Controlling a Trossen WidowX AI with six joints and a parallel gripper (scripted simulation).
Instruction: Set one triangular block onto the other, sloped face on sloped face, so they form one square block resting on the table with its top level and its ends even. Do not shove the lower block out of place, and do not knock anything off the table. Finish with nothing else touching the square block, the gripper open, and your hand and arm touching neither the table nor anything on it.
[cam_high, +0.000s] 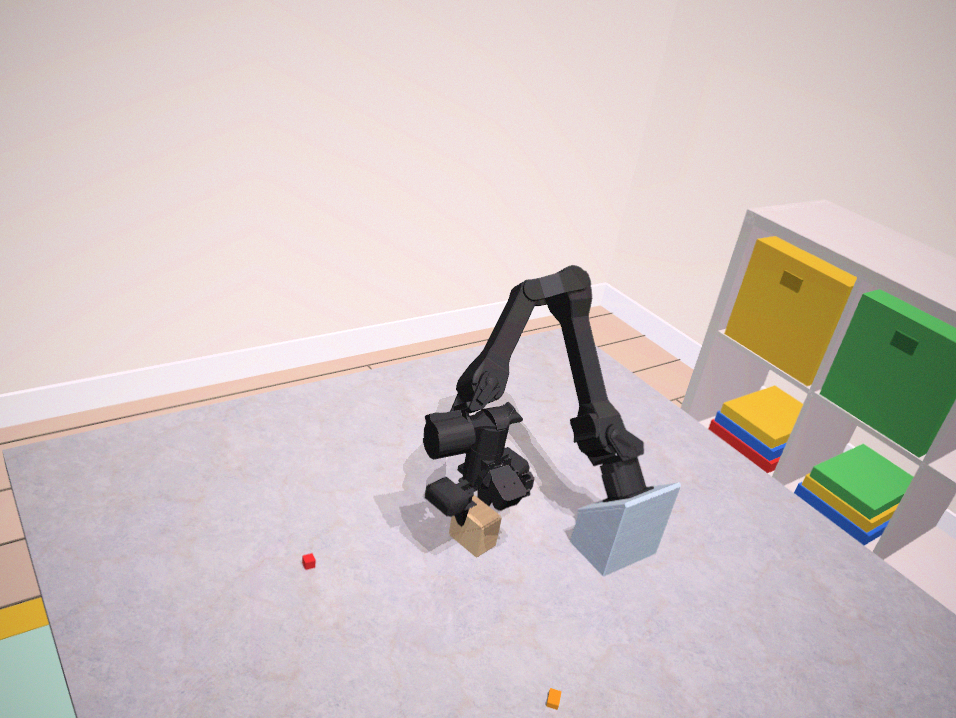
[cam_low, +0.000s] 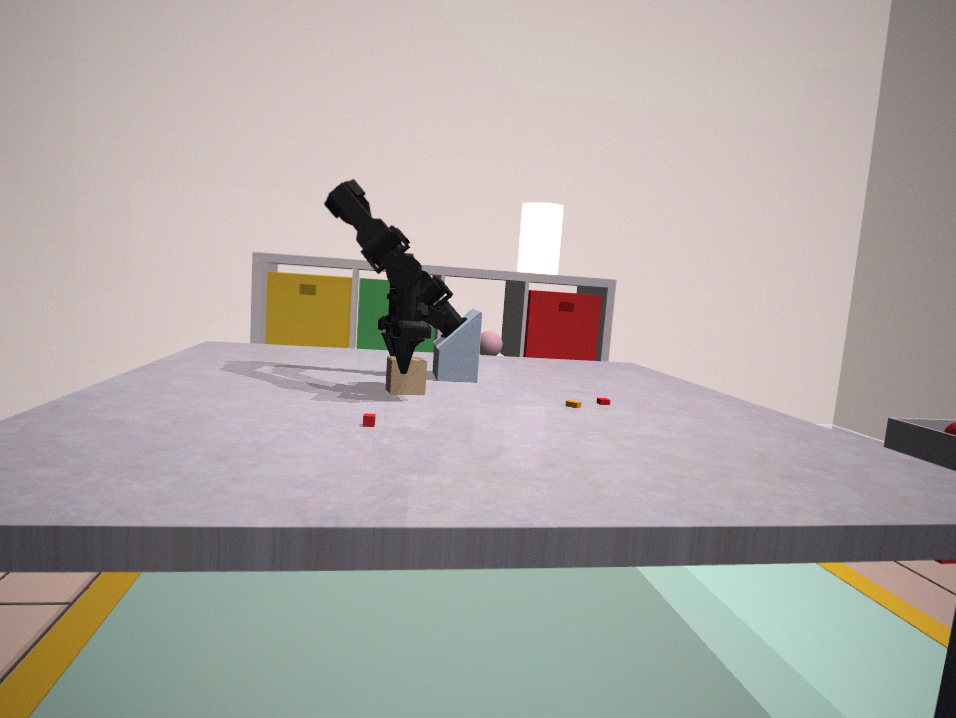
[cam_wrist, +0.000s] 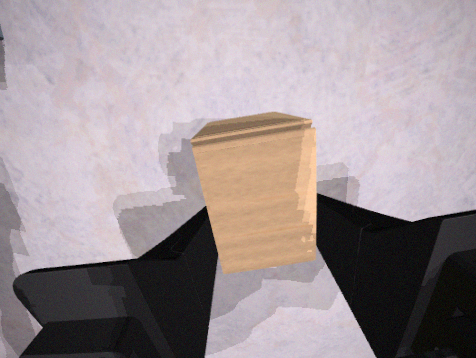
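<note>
My gripper tip is 1 cm to the left of the block and 1 cm below it. Round my gripper tip: orange cube 9 cm ahead, 32 cm to the left, 4 cm below.
</note>
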